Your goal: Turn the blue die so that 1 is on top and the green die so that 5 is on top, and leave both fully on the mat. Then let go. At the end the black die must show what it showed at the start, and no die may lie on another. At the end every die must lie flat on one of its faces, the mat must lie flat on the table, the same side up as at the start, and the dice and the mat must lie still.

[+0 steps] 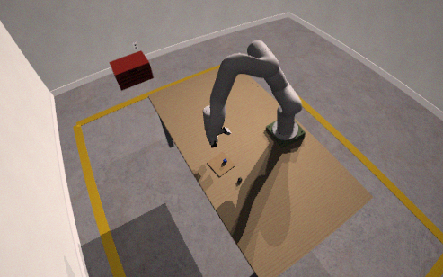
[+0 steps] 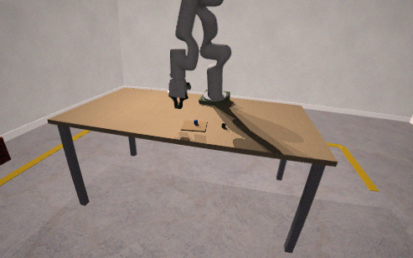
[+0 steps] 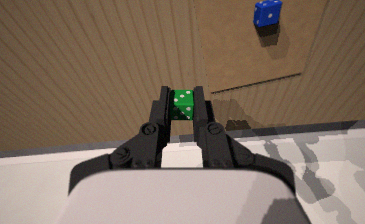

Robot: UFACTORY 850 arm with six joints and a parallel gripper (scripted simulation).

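The mat lies 120 mm below my hand, 100 mm to the left of it and 10 mm behind it. From my hand the other things lie so: black die 260 mm to the left, 110 mm below, 70 mm behind; green die 10 mm below; blue die 110 mm below, 100 mm to the left, 40 mm behind.
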